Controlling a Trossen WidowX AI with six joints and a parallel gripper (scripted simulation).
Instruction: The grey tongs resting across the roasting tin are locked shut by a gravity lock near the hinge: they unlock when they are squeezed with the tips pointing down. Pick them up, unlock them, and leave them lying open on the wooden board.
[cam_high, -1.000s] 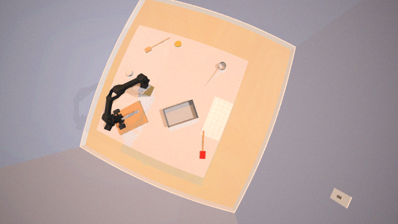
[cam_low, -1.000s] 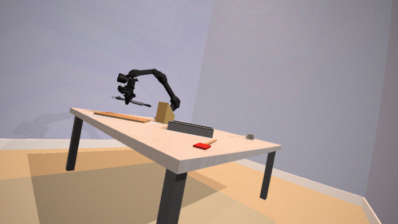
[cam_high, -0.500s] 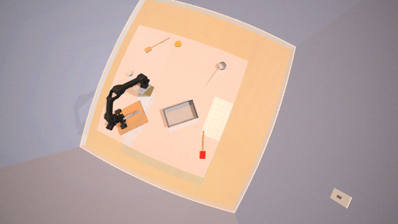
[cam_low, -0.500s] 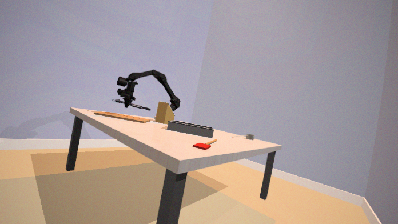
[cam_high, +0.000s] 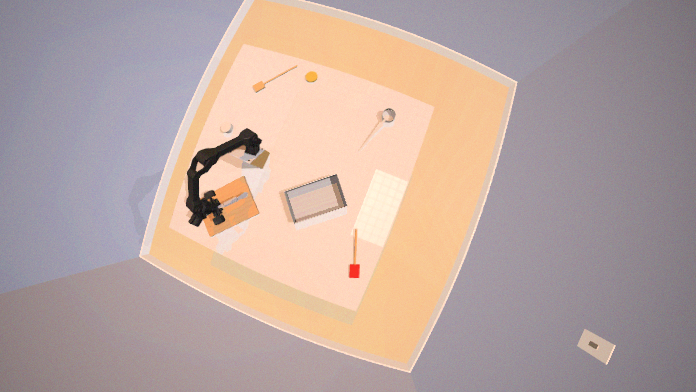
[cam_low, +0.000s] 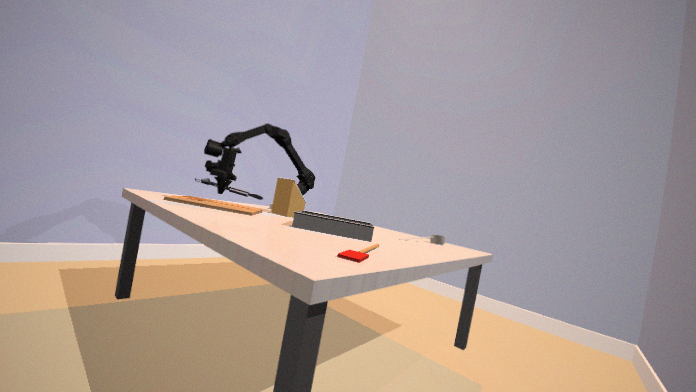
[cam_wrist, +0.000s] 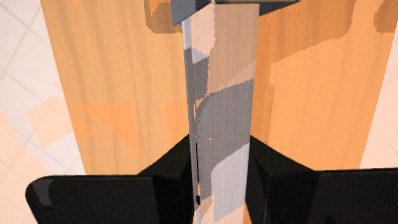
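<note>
Now: the wooden board 5 cm below my gripper tip. From my gripper tip the other things lie so: grey roasting tin: 51 cm ahead, 20 cm to the left, 3 cm below; red spatula: 81 cm ahead, 6 cm to the right, 5 cm below; white disc: 46 cm to the left, 14 cm behind, 4 cm below.
</note>
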